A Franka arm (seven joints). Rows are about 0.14 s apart.
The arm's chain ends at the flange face. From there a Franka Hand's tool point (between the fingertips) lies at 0.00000 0.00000 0.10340 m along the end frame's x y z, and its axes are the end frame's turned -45 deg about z.
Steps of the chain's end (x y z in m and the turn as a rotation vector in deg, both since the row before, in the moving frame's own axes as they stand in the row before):
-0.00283 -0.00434 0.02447 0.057 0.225 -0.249
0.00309 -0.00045 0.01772 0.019 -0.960 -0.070
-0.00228 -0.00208 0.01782 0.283 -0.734 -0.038
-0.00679 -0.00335 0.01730 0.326 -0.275 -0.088
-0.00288 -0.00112 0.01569 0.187 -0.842 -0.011
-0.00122 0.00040 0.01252 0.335 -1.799 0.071
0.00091 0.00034 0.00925 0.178 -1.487 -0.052
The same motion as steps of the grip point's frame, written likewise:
0.00143 -0.00486 0.02447 -0.119 0.199 -0.249
0.00130 0.00062 0.01771 0.692 -0.665 -0.070
-0.00072 -0.00438 0.01781 0.719 -0.319 -0.038
-0.00237 -0.00794 0.01730 0.425 0.036 -0.088
-0.00208 -0.00414 0.01568 0.728 -0.463 -0.011
-0.00301 -0.00330 0.01247 1.509 -1.035 0.071
-0.00127 -0.00124 0.00921 1.177 -0.926 -0.052

